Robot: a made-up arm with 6 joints.
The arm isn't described. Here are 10 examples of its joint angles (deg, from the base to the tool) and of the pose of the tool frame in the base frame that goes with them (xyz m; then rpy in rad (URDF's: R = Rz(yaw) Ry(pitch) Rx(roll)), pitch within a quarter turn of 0, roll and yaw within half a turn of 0).
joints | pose
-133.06 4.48 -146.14 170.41 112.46 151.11 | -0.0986 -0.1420 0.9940 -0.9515 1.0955 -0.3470
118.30 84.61 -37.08 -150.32 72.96 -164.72 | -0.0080 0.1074 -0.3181 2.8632 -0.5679 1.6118
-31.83 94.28 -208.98 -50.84 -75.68 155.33 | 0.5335 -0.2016 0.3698 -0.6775 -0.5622 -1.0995
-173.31 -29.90 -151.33 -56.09 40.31 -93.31 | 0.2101 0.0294 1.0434 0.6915 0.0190 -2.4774
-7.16 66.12 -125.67 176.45 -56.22 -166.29 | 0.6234 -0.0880 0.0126 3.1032 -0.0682 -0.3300
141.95 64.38 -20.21 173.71 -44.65 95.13 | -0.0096 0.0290 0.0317 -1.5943 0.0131 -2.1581
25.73 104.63 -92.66 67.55 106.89 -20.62 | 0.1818 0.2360 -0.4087 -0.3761 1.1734 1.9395
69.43 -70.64 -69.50 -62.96 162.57 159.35 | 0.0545 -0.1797 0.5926 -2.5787 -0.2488 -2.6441
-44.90 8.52 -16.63 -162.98 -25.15 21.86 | 0.1239 -0.0661 0.0682 -3.0653 -0.2969 1.6771
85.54 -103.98 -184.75 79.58 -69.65 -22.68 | 0.0955 -0.6443 -0.0577 1.8492 0.1367 1.2422
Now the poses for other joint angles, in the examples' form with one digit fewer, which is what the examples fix.
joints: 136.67 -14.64 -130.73 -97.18 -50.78 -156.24
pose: -0.204 -0.019 0.883 -1.039 -0.409 1.637
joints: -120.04 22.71 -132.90 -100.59 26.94 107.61
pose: -0.308 -0.592 0.732 -0.630 -1.073 1.236
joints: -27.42 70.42 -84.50 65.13 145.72 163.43
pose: 0.469 -0.092 -0.083 0.484 -0.572 -2.120
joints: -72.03 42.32 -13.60 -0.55 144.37 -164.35
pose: 0.021 -0.070 0.131 -0.028 -0.117 -0.974
